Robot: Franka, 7 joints.
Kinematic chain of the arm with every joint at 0, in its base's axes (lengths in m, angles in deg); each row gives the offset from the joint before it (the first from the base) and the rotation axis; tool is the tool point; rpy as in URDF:
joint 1: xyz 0 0 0.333 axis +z
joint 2: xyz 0 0 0 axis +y
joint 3: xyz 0 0 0.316 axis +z
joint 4: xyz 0.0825 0 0 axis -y
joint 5: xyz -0.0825 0 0.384 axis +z
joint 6: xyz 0 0 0 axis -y
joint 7: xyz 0.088 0 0 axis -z
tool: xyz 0 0 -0.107 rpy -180 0 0
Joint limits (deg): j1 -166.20..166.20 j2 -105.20..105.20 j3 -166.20..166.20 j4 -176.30..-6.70 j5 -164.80..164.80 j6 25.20..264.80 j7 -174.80..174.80
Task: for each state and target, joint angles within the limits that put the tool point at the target. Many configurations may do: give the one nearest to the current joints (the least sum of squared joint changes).
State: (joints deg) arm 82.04 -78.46 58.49 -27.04 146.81 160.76 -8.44
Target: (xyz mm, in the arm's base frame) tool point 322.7 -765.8 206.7
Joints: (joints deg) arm 117.46 -103.39 57.50 -6.70 145.76 157.14 -8.44
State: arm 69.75 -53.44 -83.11 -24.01 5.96 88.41 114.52
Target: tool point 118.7 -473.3 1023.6
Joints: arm 75.97 -35.62 -78.33 -22.12 7.21 124.67 114.52
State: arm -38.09 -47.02 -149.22 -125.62 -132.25 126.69 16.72
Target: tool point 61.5 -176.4 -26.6
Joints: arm -18.70 -89.65 -155.12 -155.47 -131.41 130.98 16.72
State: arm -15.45 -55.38 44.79 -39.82 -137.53 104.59 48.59
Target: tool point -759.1 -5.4 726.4
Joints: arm 8.97 -73.82 41.97 -26.17 -143.00 120.39 48.59
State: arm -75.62 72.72 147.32 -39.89 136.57 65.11 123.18
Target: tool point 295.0 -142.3 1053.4
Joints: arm -58.84 46.85 138.95 -58.85 135.99 75.74 123.18
